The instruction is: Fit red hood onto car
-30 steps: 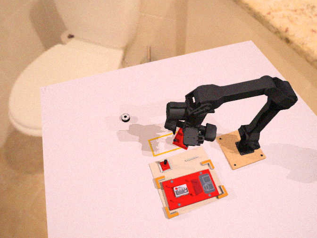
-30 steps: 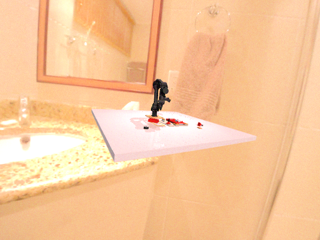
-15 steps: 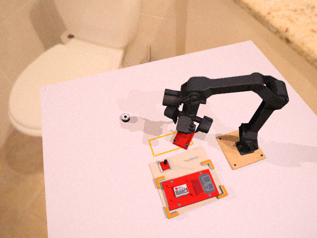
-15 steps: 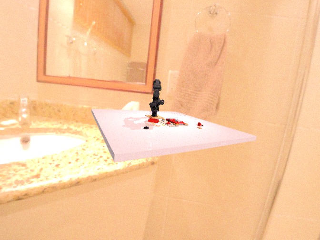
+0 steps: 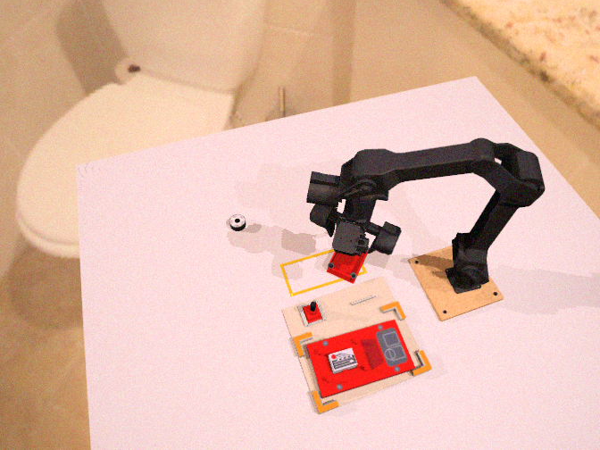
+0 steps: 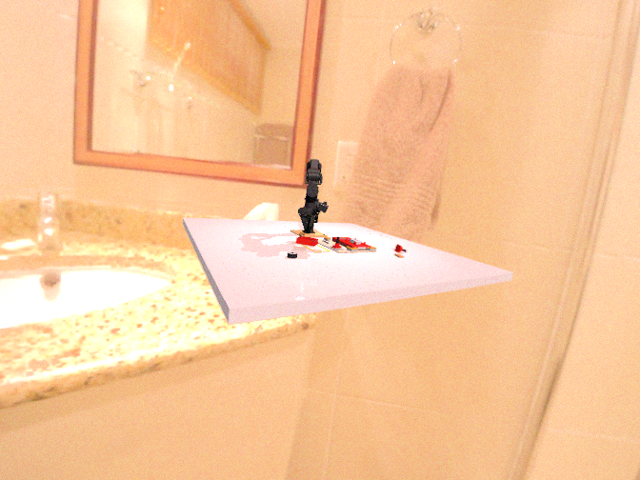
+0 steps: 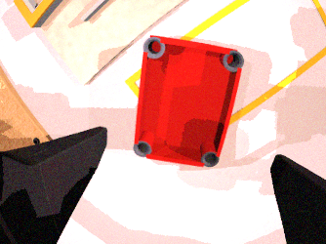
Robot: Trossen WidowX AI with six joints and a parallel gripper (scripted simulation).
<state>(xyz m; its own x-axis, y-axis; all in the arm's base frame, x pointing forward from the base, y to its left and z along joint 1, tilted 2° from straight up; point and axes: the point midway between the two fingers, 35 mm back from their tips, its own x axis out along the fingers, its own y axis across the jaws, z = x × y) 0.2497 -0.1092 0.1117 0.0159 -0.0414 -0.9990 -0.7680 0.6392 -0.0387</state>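
The red hood is 70 mm below my gripper tip. The rest, counted from my gripper tip: white engine block: 80 mm ahead, 240 mm to the left, 60 mm below.
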